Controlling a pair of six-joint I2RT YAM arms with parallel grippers.
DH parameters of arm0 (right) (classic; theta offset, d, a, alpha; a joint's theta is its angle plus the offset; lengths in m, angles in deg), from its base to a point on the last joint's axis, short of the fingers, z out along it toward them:
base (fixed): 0 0 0 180
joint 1: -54.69 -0.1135 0.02 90
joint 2: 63.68 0 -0.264 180
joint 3: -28.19 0 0.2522 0
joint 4: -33.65 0 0.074 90
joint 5: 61.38 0 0 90
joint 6: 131.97 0.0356 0 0
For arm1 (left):
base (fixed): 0 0 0 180
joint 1: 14.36 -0.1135 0.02 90
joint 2: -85.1 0 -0.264 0
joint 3: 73.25 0 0.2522 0
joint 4: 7.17 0 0.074 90
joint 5: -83.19 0 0 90
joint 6: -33.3 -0.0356 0 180
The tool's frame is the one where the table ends.
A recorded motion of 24 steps. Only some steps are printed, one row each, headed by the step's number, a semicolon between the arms.
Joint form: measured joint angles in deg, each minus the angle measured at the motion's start. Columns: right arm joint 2, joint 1, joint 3, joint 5, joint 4, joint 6; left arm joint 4, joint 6, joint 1, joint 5, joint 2, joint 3.
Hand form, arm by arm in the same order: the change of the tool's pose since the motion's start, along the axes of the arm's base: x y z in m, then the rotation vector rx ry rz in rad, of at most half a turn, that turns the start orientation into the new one. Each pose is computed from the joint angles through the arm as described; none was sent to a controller.
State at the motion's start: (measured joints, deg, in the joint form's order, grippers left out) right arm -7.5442 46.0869 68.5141 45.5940 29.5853 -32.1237; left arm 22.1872 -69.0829 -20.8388 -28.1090 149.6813 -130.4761
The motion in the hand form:
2: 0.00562 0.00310 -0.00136 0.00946 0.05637 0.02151; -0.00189 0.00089 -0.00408 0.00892 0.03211 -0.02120
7: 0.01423 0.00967 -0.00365 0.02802 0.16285 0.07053; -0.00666 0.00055 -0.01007 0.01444 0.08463 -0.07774
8: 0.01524 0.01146 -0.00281 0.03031 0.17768 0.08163; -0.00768 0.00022 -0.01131 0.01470 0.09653 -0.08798
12: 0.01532 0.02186 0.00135 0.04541 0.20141 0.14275; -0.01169 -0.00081 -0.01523 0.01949 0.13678 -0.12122
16: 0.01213 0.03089 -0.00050 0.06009 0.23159 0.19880; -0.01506 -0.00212 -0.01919 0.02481 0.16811 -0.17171
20: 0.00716 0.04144 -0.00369 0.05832 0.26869 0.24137; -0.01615 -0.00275 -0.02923 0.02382 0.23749 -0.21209
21: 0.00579 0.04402 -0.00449 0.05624 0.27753 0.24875; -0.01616 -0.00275 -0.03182 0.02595 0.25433 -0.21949
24: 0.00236 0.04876 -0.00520 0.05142 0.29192 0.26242; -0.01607 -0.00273 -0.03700 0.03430 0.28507 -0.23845
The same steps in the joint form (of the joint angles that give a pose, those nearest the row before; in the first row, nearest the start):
2: 2.14 -0.39 1.94 -1.16 -3.10 0.68; 2.10 -1.66 -0.37 -0.81 0.28 0.00
7: 5.68 -1.27 5.51 -3.80 -9.22 1.71; 6.10 -4.79 -0.74 -3.08 0.48 0.00
8: 6.08 -1.60 6.23 -4.22 -10.38 1.81; 6.95 -5.31 -0.74 -3.43 0.52 0.00
12: 6.40 -3.83 7.87 -5.94 -12.92 2.38; 9.99 -7.26 -0.74 -4.35 0.57 0.00
16: 6.40 -5.90 8.04 -7.61 -14.64 3.02; 12.72 -10.01 -0.74 -5.92 0.83 0.00
20: 6.40 -8.72 8.07 -7.65 -16.74 3.65; 15.98 -12.46 -0.74 -6.82 2.67 0.00
21: 6.40 -9.46 8.07 -7.43 -17.27 3.85; 16.66 -13.05 -0.74 -6.82 3.19 0.00
24: 6.12 -10.93 8.07 -6.93 -18.43 4.22; 17.92 -14.58 -0.74 -6.80 4.28 0.00

